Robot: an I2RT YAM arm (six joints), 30 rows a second.
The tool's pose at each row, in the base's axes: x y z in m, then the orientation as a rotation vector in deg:
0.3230, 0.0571, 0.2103, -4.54, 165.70, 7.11
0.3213, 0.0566, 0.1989, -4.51, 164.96, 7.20
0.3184, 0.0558, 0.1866, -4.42, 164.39, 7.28
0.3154, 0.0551, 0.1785, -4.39, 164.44, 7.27
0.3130, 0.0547, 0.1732, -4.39, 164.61, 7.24
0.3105, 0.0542, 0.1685, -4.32, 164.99, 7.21
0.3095, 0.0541, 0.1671, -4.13, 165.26, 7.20
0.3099, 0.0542, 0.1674, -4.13, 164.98, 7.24
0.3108, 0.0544, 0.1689, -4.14, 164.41, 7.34
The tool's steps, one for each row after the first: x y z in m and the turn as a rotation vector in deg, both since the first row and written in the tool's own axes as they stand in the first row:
0.0045, -0.0013, 0.0106, -0.06, -0.74, -0.01
0.0103, -0.0028, 0.0217, -0.11, -1.31, 0.02
0.0152, -0.0040, 0.0287, -0.10, -1.26, 0.04
0.0189, -0.0046, 0.0332, -0.08, -1.09, 0.05
0.0225, -0.0053, 0.0371, -0.05, -0.72, 0.12
0.0238, -0.0055, 0.0382, -0.03, -0.46, 0.26
0.0233, -0.0054, 0.0380, -0.06, -0.74, 0.25
0.0221, -0.0051, 0.0368, -0.13, -1.30, 0.22

